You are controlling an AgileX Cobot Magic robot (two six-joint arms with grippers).
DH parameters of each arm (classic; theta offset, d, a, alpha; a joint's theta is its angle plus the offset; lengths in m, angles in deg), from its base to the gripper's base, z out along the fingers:
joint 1: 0 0.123 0 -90
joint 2: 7.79 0 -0.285 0
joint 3: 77.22 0 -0.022 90
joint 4: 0 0.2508 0 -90
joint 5: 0 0 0.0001 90
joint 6: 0 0.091 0 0
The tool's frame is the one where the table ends.
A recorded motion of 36 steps. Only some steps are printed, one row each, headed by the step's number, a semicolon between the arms.
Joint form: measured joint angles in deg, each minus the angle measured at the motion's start. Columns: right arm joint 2, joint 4, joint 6, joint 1, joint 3, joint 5; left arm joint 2, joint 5, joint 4, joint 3, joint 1, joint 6.
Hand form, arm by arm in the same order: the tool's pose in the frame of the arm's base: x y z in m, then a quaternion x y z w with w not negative. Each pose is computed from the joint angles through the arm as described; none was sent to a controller.
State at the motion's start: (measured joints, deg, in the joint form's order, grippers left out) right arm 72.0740 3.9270 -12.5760 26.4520 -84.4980 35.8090; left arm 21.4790 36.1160 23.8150 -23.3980 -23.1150 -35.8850
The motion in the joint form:
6: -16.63 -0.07 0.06 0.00 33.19 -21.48; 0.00 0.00 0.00 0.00 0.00 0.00
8: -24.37 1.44 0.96 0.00 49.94 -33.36; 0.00 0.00 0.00 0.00 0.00 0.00
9: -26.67 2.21 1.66 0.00 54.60 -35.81; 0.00 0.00 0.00 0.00 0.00 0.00
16: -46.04 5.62 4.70 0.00 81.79 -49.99; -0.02 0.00 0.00 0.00 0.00 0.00
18: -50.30 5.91 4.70 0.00 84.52 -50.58; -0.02 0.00 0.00 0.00 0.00 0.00
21: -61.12 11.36 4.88 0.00 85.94 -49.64; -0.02 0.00 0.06 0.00 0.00 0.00
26: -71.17 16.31 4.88 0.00 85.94 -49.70; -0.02 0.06 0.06 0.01 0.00 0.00
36: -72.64 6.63 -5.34 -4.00 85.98 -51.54; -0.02 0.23 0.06 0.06 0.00 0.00
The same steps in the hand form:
6: 0.1878 0.0952 0.3819 -0.24247 0.74662 0.10162 0.61110; 0.0789 -0.0101 0.2744 -0.01214 0.84789 -0.07909 0.52409
8: 0.1604 0.0802 0.3272 -0.21784 0.73788 0.11353 0.62864; 0.0789 -0.0101 0.2744 -0.01214 0.84789 -0.07909 0.52409
9: 0.1516 0.0754 0.3103 -0.20698 0.74054 0.12020 0.62794; 0.0789 -0.0101 0.2744 -0.01214 0.84789 -0.07909 0.52409
16: 0.0902 0.0407 0.2166 -0.14564 0.71877 0.14902 0.66329; 0.0789 -0.0101 0.2744 -0.01216 0.84780 -0.07915 0.52423
18: 0.0818 0.0363 0.2085 -0.14006 0.70706 0.15296 0.67606; 0.0789 -0.0101 0.2744 -0.01216 0.84780 -0.07915 0.52423
21: 0.0670 0.0270 0.2134 -0.08898 0.66357 0.19452 0.71688; 0.0789 -0.0100 0.2744 -0.01195 0.84773 -0.07872 0.52441
26: 0.0527 0.0178 0.2241 -0.04305 0.60270 0.23853 0.76027; 0.0789 -0.0100 0.2743 -0.01206 0.84803 -0.07843 0.52398
36: 0.0494 0.0155 0.2289 -0.13060 0.56198 0.09030 0.81177; 0.0788 -0.0099 0.2738 -0.01236 0.84895 -0.07756 0.52261

